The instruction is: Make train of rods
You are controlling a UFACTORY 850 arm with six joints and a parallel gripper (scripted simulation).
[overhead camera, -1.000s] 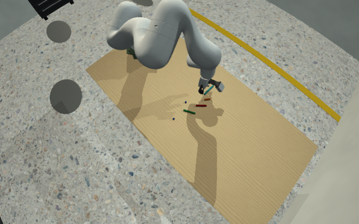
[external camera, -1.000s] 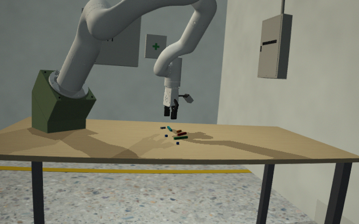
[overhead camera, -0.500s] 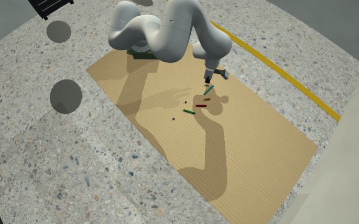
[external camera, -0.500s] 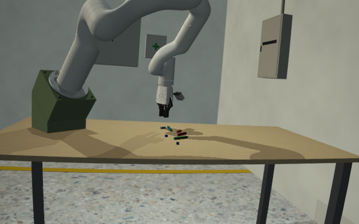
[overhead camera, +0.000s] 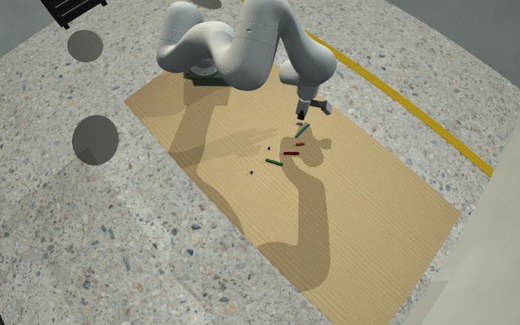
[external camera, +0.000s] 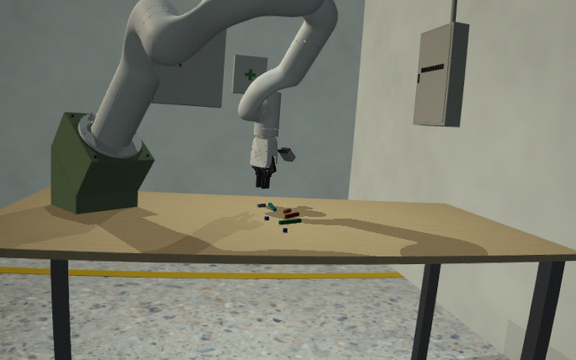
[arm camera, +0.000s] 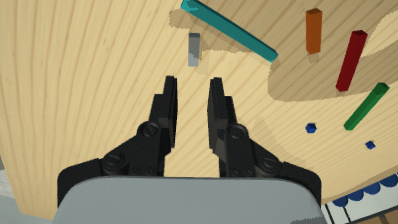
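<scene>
Now: hand 80 mm above the grey rod. Round my hand: turquoise rod 30 mm ahead, 20 mm to the right, 80 mm below; then red rod 60 mm ahead, 150 mm to the right, 80 mm below; then orange rod 70 mm ahead, 90 mm to the right, 80 mm below.
</scene>
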